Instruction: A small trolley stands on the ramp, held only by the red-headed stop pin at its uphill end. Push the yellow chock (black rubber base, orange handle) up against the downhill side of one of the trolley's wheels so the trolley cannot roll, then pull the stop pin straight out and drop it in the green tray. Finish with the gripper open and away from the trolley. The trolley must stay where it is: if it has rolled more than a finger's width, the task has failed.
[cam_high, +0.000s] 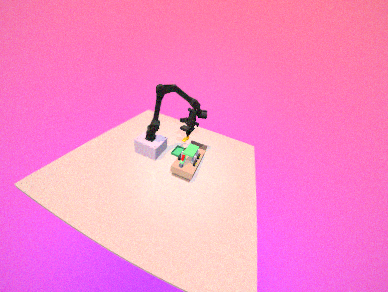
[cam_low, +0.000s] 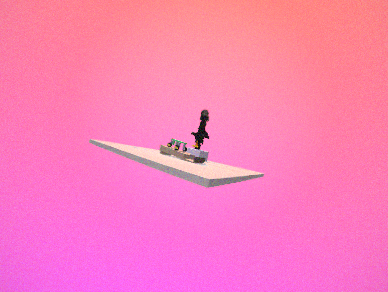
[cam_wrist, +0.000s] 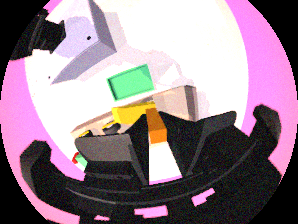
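The red-headed stop pin is 250 mm to the right of my gripper tip, 60 mm ahead of it and 30 mm below it. The rest, counted from my gripper tip: yellow chock: 20 mm to the right; then trolley: 150 mm to the right, 80 mm ahead, 40 mm below.
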